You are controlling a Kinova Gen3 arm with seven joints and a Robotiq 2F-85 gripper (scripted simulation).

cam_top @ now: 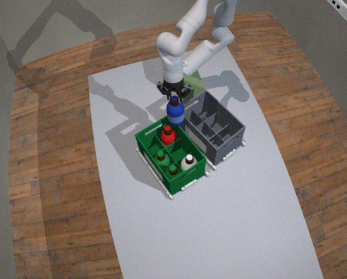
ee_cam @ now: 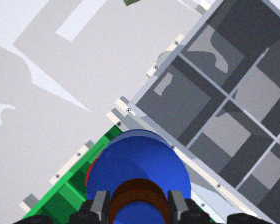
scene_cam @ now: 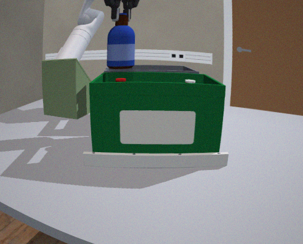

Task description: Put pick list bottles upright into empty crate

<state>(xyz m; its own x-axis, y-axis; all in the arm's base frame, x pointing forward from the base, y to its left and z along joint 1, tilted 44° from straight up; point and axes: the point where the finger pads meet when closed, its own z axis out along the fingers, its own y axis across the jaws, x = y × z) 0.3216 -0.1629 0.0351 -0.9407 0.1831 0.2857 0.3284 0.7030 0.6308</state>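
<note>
My gripper is now 7 cm above the blue-label bottle. The rest, counted from my hand: grey crate 1 cm ahead, 16 cm to the left, 25 cm below; green crate 13 cm ahead, 5 cm to the right, 25 cm below; red-label bottle 3 cm ahead, 4 cm to the right, 25 cm below.
</note>
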